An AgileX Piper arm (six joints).
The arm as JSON. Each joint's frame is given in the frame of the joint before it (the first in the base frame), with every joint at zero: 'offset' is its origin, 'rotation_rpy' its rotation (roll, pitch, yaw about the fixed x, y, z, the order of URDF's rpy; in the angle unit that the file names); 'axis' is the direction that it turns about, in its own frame. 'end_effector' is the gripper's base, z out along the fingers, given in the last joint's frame.
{
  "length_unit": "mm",
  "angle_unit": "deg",
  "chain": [
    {
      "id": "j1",
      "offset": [
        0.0,
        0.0,
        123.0
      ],
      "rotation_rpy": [
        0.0,
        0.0,
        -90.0
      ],
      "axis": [
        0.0,
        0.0,
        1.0
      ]
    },
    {
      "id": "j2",
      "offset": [
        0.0,
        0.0,
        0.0
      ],
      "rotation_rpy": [
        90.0,
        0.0,
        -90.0
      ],
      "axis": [
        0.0,
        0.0,
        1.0
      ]
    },
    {
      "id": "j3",
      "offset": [
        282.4,
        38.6,
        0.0
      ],
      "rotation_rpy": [
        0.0,
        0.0,
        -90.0
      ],
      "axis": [
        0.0,
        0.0,
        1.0
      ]
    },
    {
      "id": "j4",
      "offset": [
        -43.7,
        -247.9,
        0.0
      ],
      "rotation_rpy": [
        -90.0,
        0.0,
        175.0
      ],
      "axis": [
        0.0,
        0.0,
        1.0
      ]
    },
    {
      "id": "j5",
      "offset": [
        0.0,
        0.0,
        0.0
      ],
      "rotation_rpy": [
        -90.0,
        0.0,
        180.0
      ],
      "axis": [
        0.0,
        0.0,
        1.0
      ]
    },
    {
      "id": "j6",
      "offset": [
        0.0,
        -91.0,
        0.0
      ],
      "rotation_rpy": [
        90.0,
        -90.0,
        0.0
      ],
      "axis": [
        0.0,
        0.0,
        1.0
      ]
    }
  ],
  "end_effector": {
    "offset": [
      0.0,
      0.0,
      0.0
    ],
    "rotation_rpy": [
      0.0,
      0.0,
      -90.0
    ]
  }
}
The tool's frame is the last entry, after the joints.
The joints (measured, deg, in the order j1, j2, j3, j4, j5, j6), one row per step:
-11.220 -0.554 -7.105 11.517 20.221 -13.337
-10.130 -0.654 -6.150 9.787 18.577 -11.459
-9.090 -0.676 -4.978 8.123 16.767 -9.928
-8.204 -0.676 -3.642 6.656 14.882 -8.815
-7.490 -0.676 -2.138 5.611 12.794 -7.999
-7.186 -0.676 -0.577 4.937 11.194 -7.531
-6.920 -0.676 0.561 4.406 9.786 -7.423
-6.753 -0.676 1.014 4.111 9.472 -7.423
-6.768 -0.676 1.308 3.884 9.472 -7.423
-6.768 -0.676 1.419 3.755 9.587 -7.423
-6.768 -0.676 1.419 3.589 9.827 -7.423
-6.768 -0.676 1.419 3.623 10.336 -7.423
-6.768 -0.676 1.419 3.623 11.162 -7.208
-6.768 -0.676 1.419 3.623 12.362 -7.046
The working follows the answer.
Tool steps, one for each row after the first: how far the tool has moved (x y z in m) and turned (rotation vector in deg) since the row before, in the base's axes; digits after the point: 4 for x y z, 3 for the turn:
0.0011 -0.0006 -0.0030 0.111 -0.678 0.203
0.0014 -0.0006 -0.0041 -0.150 -0.548 0.273
0.0015 -0.0004 -0.0049 -0.367 -0.444 0.282
0.0016 -0.0003 -0.0056 -0.261 -0.520 0.264
0.0014 -0.0003 -0.0067 -0.186 0.000 0.035
0.0009 -0.0002 -0.0045 -0.439 -0.211 0.090
0.0003 0.0000 -0.0022 -0.273 0.174 0.119
0.0002 -0.0001 -0.0017 -0.190 0.319 -0.033
0.0000 0.0000 -0.0008 -0.102 0.239 -0.002
0.0000 0.0000 -0.0004 -0.137 0.257 0.003
-0.0001 0.0001 -0.0008 0.091 0.501 0.034
-0.0001 0.0001 -0.0013 0.306 0.796 0.028
-0.0002 0.0001 -0.0019 0.295 1.173 0.055

Tool pose at each row, in the base's axes (x y z in m, rotation vector in deg; rounded; the steps above come from the unrounded poses):
0.0475 -0.0030 0.2239 4.427 97.152 -6.914
0.0485 -0.0037 0.2208 4.371 96.488 -6.630
0.0499 -0.0042 0.2167 4.053 95.936 -6.521
0.0515 -0.0047 0.2118 3.562 95.472 -6.592
0.0531 -0.0050 0.2063 3.170 94.939 -6.584
0.0545 -0.0053 0.1996 3.000 94.927 -6.712
0.0554 -0.0055 0.1951 2.603 94.688 -6.997
0.0557 -0.0055 0.1929 2.288 94.843 -7.139
0.0559 -0.0056 0.1912 2.152 95.148 -7.334
0.0559 -0.0056 0.1903 2.063 95.380 -7.429
0.0559 -0.0057 0.1899 1.941 95.627 -7.550
0.0558 -0.0056 0.1891 1.951 96.133 -7.466
0.0557 -0.0055 0.1878 2.110 96.950 -7.217
0.0555 -0.0053 0.1860 2.217 98.141 -6.969

